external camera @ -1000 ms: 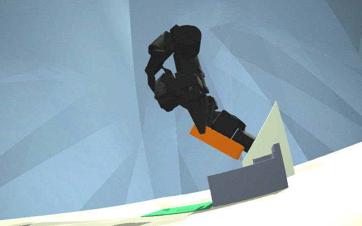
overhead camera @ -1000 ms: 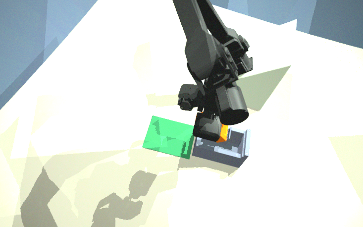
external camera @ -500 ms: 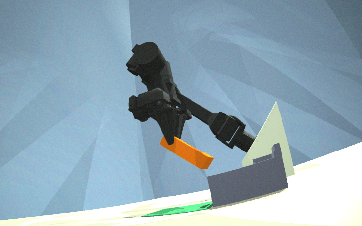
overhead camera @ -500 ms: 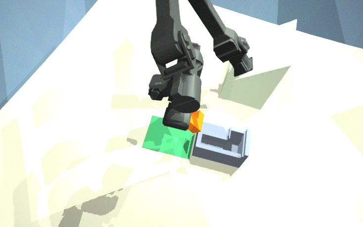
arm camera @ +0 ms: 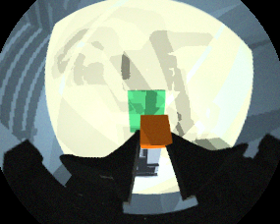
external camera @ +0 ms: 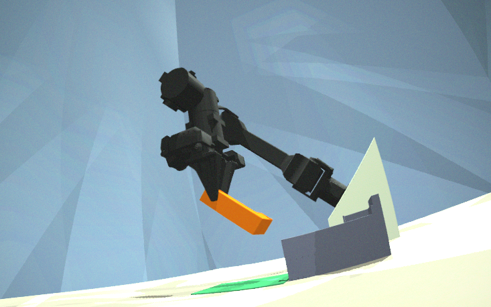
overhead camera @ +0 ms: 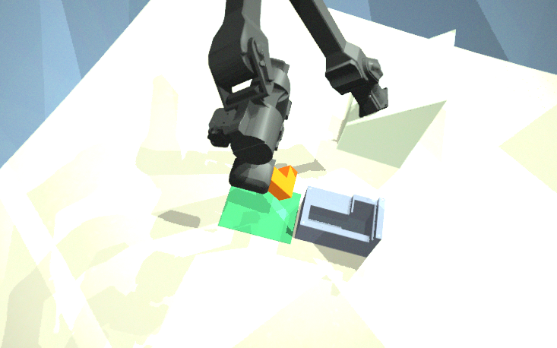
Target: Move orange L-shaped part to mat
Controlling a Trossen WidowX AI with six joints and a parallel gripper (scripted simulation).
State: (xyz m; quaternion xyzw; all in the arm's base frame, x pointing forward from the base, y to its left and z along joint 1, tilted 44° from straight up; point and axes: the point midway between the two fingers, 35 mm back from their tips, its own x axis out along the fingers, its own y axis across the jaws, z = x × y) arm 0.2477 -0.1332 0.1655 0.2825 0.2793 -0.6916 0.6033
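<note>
Right now the green mat is 160 mm below my gripper tip and 20 mm to the left of it. The rest, counted from my gripper tip: orange L-shaped part (30 mm to the left, 30 mm below, 10 mm behind).
</note>
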